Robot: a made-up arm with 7 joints. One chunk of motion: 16 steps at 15 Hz.
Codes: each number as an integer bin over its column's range. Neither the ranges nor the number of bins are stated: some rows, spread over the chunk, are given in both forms.
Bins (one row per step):
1: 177 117 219 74 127 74
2: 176 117 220 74 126 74
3: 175 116 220 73 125 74
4: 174 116 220 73 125 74
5: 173 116 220 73 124 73
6: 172 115 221 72 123 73
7: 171 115 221 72 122 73
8: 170 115 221 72 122 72
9: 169 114 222 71 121 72
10: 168 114 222 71 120 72
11: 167 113 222 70 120 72
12: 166 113 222 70 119 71
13: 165 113 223 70 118 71
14: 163 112 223 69 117 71
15: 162 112 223 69 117 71
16: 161 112 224 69 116 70
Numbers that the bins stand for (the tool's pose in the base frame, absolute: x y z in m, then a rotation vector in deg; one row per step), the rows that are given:
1: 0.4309 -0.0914 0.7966 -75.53 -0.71 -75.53
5: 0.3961 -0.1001 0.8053 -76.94 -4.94 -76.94
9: 0.3613 -0.1175 0.8227 -79.76 -9.18 -78.35
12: 0.3352 -0.1262 0.8227 -81.18 -12.00 -79.76
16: 0.2916 -0.1349 0.8401 -82.59 -16.24 -81.18
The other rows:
2: 0.4222 -0.0914 0.8053 -75.53 -2.12 -75.53
3: 0.4135 -0.1001 0.8053 -76.94 -3.53 -75.53
4: 0.4048 -0.1001 0.8053 -76.94 -3.53 -75.53
6: 0.3874 -0.1088 0.8140 -78.35 -6.35 -76.94
7: 0.3787 -0.1088 0.8140 -78.35 -7.76 -76.94
8: 0.3700 -0.1088 0.8140 -78.35 -7.76 -78.35
10: 0.3526 -0.1175 0.8227 -79.76 -10.59 -78.35
11: 0.3439 -0.1262 0.8227 -81.18 -10.59 -78.35
13: 0.3265 -0.1262 0.8314 -81.18 -13.41 -79.76
14: 0.3091 -0.1349 0.8314 -82.59 -14.82 -79.76
15: 0.3004 -0.1349 0.8314 -82.59 -14.82 -79.76

